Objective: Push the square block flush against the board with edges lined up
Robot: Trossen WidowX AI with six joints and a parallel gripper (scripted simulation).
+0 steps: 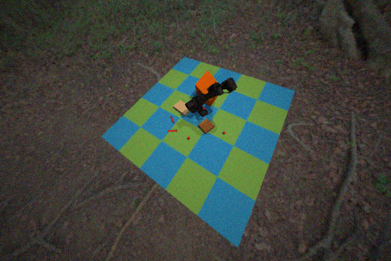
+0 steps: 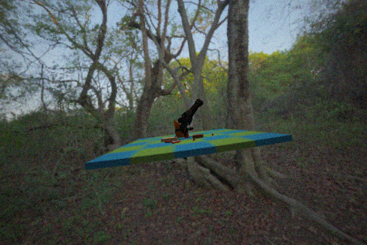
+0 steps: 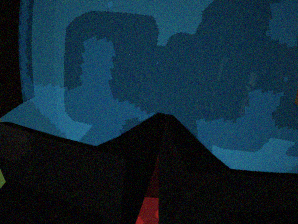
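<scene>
Right now my gripper tip is 4 cm past the small red cube, 1 cm to the right of it and 1 cm below it. Also, from my gripper tip: board 16 cm to the right, 5 cm ahead, 1 cm above; then square block 13 cm to the left, 7 cm ahead, 1 cm above.
</scene>
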